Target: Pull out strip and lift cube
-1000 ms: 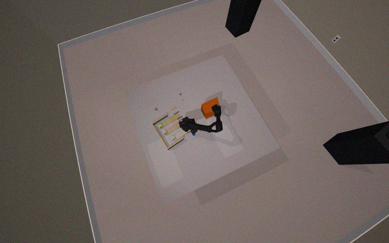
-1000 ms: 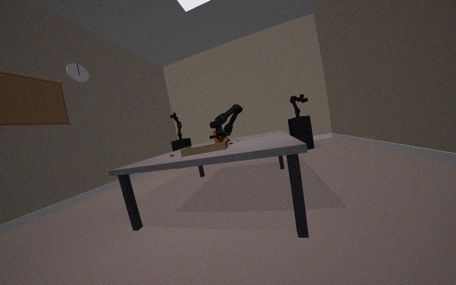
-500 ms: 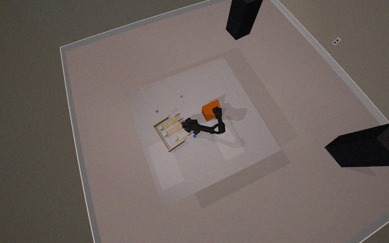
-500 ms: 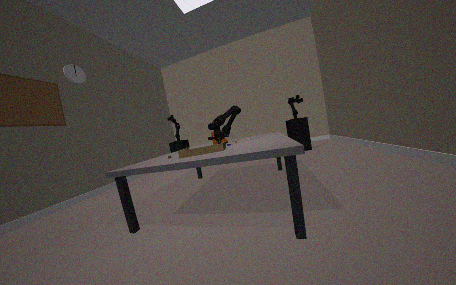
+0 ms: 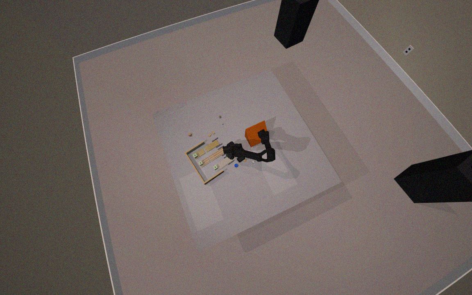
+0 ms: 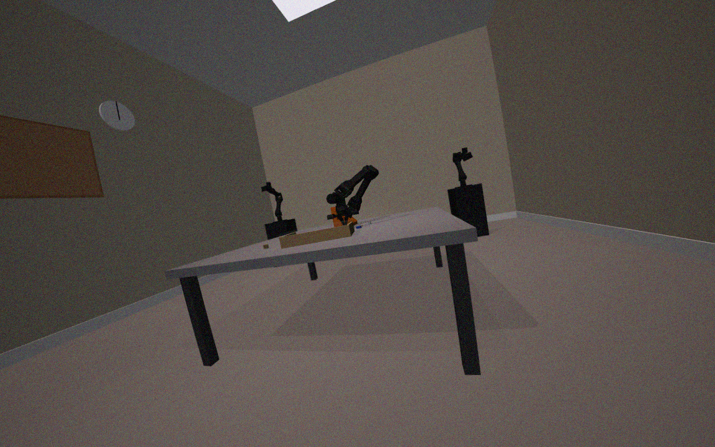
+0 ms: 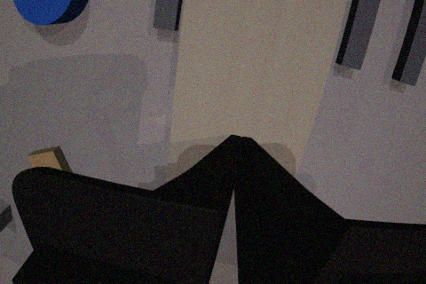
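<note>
Now: gripper tip 5 cm short of the blue disc and 9 cm to the right of it.
</note>
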